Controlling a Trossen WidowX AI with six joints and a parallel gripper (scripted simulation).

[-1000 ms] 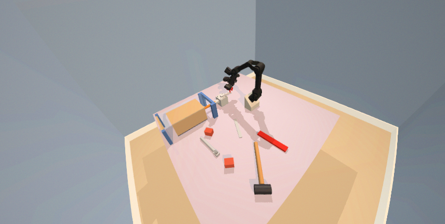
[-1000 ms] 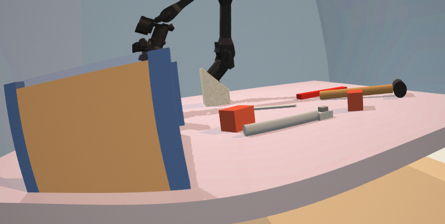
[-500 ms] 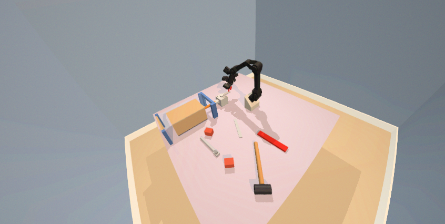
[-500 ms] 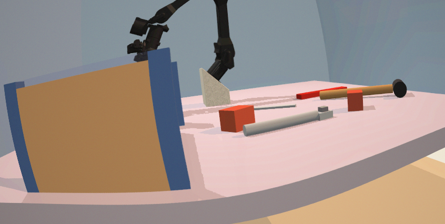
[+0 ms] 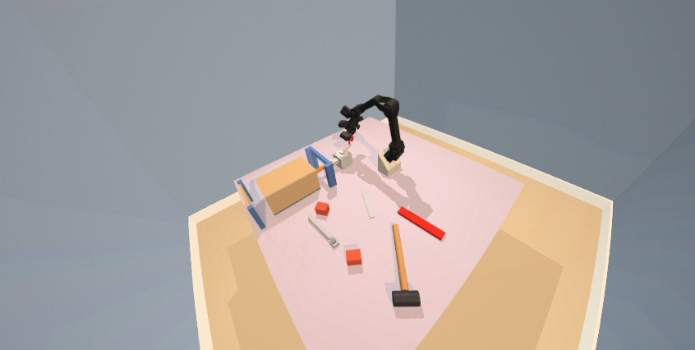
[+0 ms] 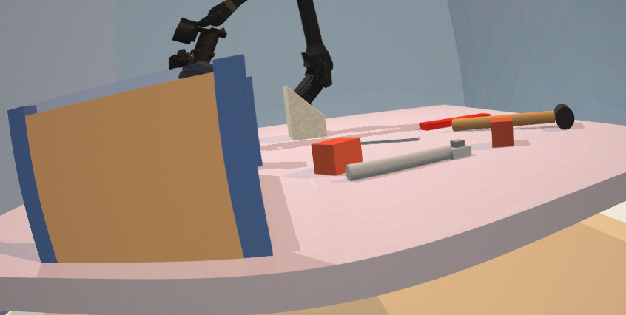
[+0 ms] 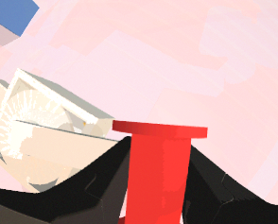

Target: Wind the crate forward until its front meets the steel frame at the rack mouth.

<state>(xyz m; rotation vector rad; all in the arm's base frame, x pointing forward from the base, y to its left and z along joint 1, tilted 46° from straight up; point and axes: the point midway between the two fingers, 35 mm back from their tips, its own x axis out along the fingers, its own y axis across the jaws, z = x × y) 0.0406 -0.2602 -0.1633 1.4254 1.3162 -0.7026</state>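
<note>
Right now my gripper tip is 3 cm to the right of the pale crank arm, 3 cm short of it and 3 cm above it. From my gripper tip the other things lie so: red knob (2 cm to the left); pale winch (10 cm below, 8 cm ahead, 3 cm to the left); blue frame (25 cm ahead, 3 cm below, 2 cm to the left).
</note>
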